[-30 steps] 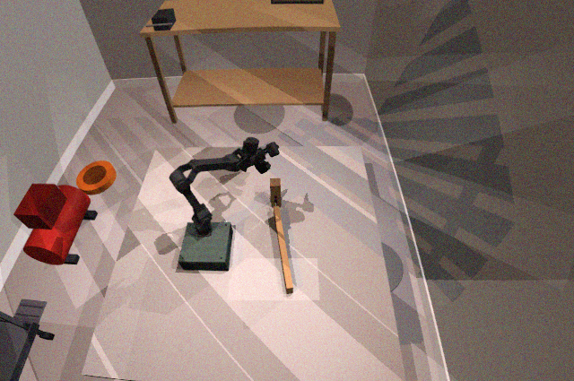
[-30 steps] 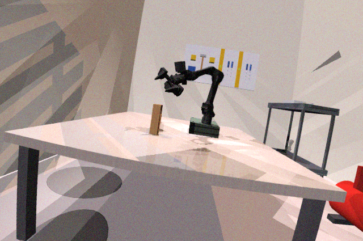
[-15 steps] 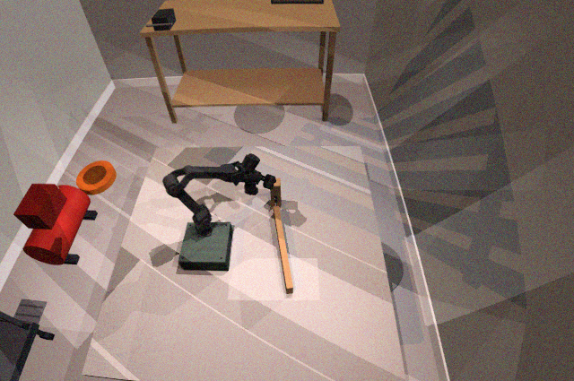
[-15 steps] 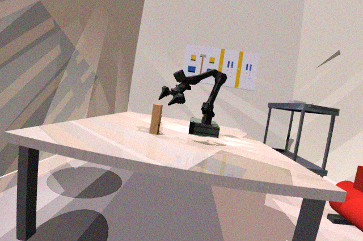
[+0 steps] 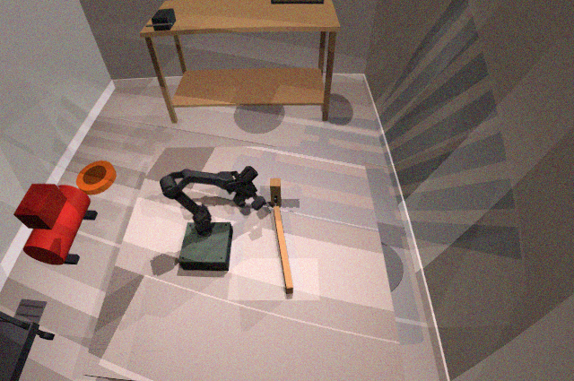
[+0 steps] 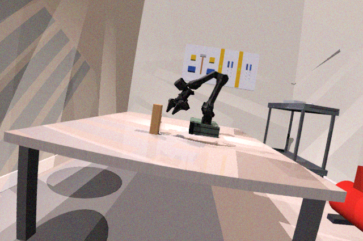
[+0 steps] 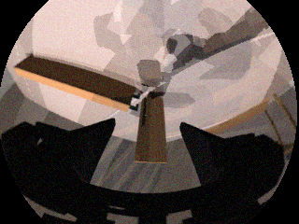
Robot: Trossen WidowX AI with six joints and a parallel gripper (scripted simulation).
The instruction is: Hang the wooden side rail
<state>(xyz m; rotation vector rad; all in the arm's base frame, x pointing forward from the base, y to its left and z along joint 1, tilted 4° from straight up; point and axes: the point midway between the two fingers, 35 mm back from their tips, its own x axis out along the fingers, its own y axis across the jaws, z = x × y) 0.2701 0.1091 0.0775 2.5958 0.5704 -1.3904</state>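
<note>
Right now the wooden headboard post is 80 mm ahead of my gripper tip, 50 mm below it and 40 mm to the left of it.
</note>
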